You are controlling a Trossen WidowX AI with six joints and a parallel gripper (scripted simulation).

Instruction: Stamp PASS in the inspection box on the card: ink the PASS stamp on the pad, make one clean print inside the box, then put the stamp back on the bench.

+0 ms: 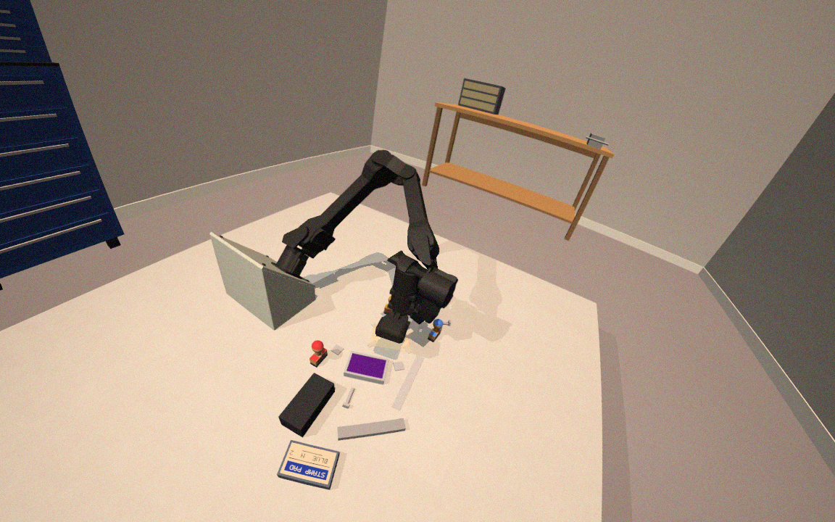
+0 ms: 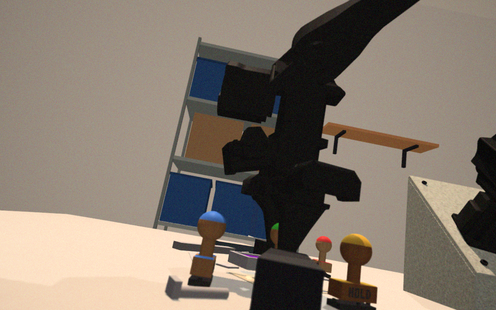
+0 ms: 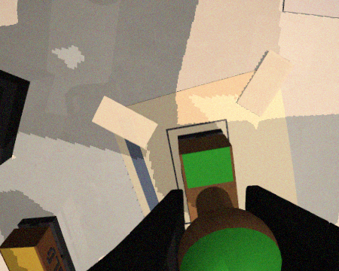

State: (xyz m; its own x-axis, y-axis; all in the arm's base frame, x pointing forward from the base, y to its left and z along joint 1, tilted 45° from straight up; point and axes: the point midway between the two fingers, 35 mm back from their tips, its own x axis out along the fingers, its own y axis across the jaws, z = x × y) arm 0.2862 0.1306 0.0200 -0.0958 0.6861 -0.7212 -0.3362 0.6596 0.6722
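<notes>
Now: gripper tip 10 mm past the inspection card, 10 mm to the left of it and 20 mm above it. From my gripper tip the other things lie so: blue-topped stamp (70 mm ahead, 70 mm to the left); then purple ink pad (10 mm ahead, 120 mm to the right, 20 mm below); then yellow HOLD stamp (60 mm behind, 60 mm to the left).
</notes>
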